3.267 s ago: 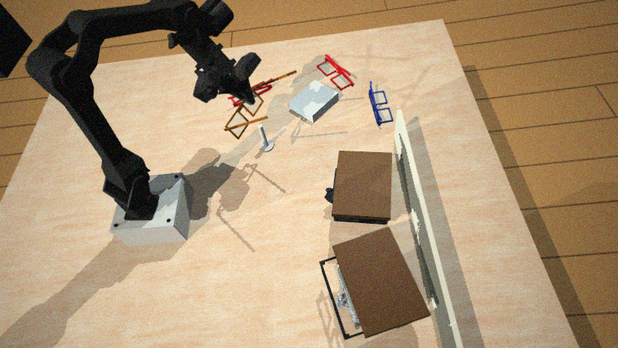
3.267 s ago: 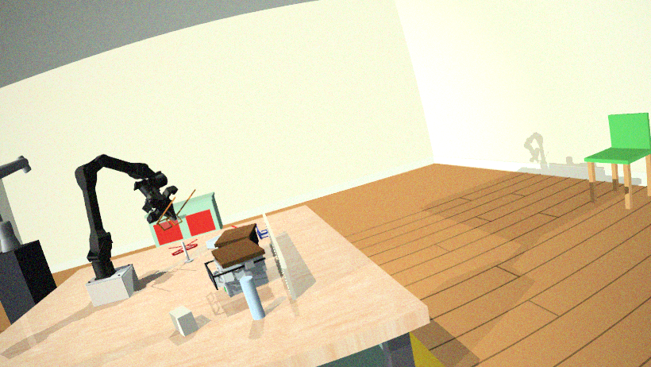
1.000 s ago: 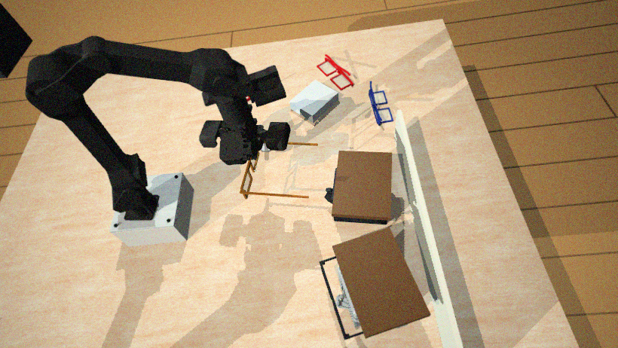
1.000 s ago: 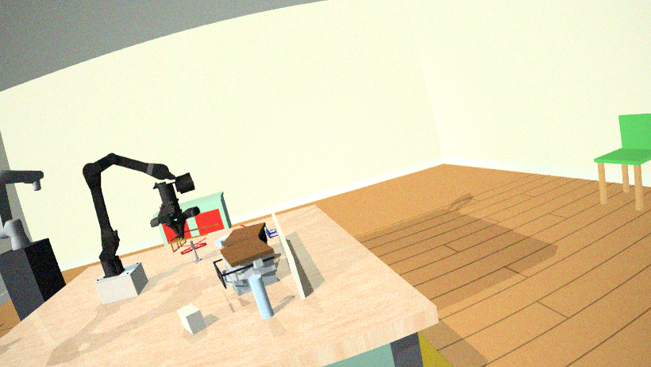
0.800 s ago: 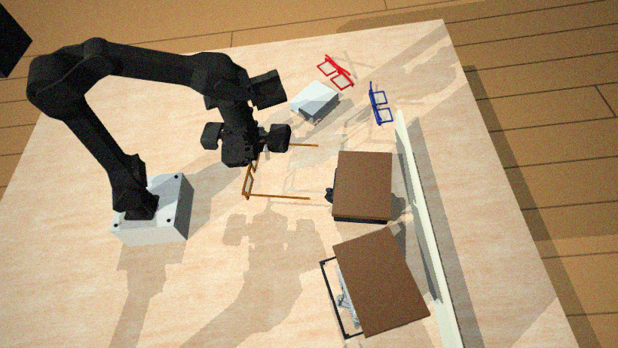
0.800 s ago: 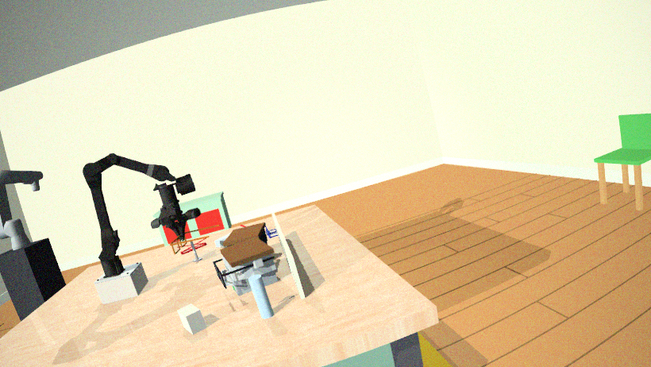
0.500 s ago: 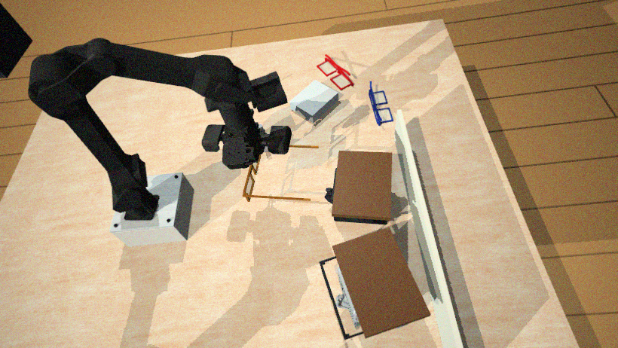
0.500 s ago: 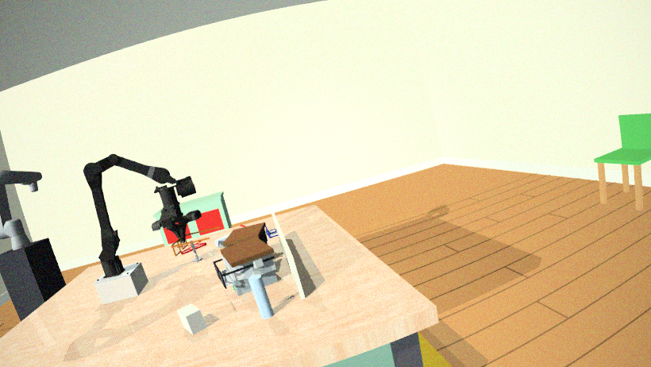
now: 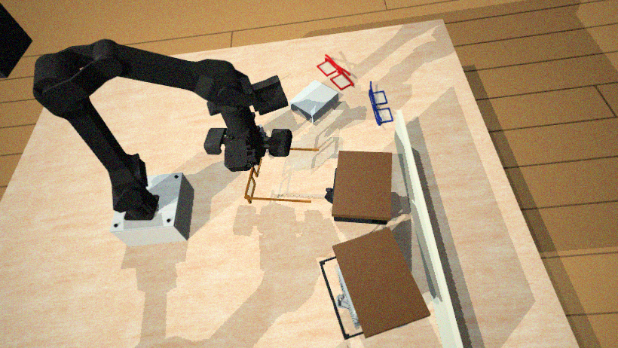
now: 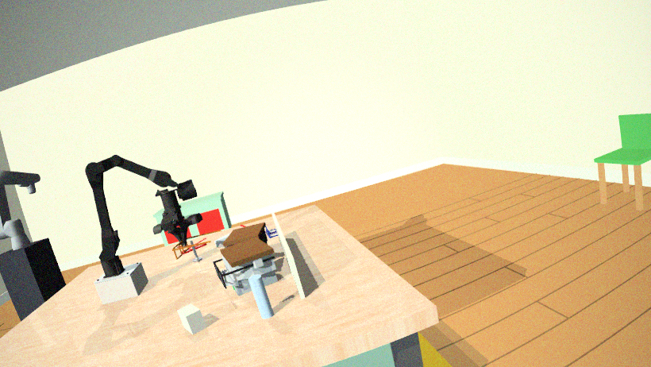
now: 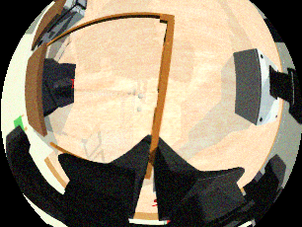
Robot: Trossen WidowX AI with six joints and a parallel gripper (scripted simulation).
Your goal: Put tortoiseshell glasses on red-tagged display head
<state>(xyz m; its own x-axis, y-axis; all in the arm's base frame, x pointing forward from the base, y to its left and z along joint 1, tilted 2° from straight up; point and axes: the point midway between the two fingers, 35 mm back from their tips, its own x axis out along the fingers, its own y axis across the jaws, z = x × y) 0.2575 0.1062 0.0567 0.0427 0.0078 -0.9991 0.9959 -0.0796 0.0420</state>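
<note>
Right now my gripper tip is 1 cm past the white peg, 13 cm to the right of it and 7 cm above it. The rest, counted from my gripper tip: pale blue cylinder (31 cm ahead, 50 cm to the right, 5 cm below); white cube (13 cm ahead, 48 cm to the right, 7 cm below); long white board (37 cm ahead, 15 cm to the right, 4 cm below).
</note>
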